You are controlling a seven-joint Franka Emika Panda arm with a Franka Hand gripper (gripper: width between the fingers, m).
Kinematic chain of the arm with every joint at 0, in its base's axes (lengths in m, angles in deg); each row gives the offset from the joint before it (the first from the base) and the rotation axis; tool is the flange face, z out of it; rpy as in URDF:
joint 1: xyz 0 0 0.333 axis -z
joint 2: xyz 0 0 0 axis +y
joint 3: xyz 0 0 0.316 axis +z
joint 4: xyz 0.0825 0 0 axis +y
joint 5: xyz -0.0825 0 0.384 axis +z
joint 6: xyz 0 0 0 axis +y
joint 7: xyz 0.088 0 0 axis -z
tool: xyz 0 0 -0.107 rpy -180 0 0
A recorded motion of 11 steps. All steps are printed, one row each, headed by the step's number.
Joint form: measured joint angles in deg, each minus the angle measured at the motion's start. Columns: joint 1, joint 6, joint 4, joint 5, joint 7, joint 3, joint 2.
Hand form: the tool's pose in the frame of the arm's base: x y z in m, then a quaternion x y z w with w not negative. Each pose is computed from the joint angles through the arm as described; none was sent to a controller.
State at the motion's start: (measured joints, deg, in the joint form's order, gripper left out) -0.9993 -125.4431 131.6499 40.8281 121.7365 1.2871 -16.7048
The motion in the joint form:
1: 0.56 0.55 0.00 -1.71 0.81 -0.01 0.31
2: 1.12 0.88 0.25 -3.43 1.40 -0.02 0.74
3: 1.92 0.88 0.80 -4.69 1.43 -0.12 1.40
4: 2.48 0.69 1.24 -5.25 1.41 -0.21 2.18
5: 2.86 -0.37 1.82 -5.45 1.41 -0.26 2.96
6: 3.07 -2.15 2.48 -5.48 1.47 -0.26 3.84
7: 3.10 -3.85 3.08 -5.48 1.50 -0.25 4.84
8: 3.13 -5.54 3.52 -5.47 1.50 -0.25 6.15
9: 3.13 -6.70 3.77 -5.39 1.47 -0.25 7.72
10: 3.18 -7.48 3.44 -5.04 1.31 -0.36 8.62
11: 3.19 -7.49 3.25 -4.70 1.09 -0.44 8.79
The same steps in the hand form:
1: 0.4798 0.0385 0.4869 -0.31794 0.90019 0.21617 0.20456
2: 0.4798 0.0333 0.4800 -0.31695 0.90515 0.20871 0.19156
3: 0.4799 0.0250 0.4694 -0.31367 0.91007 0.20280 0.17958
4: 0.4806 0.0189 0.4593 -0.30886 0.91386 0.20089 0.17060
5: 0.4818 0.0137 0.4493 -0.30170 0.91768 0.19741 0.16693
6: 0.4836 0.0094 0.4388 -0.29318 0.92168 0.19190 0.16653
7: 0.4854 0.0068 0.4278 -0.28644 0.92505 0.18722 0.16485
8: 0.4880 0.0042 0.4154 -0.27971 0.92849 0.18287 0.16191
9: 0.4907 0.0025 0.4016 -0.27415 0.93151 0.18186 0.15510
10: 0.4943 0.0000 0.3976 -0.26957 0.93271 0.18081 0.15714
11: 0.4954 -0.0007 0.3977 -0.26860 0.93240 0.18230 0.15891

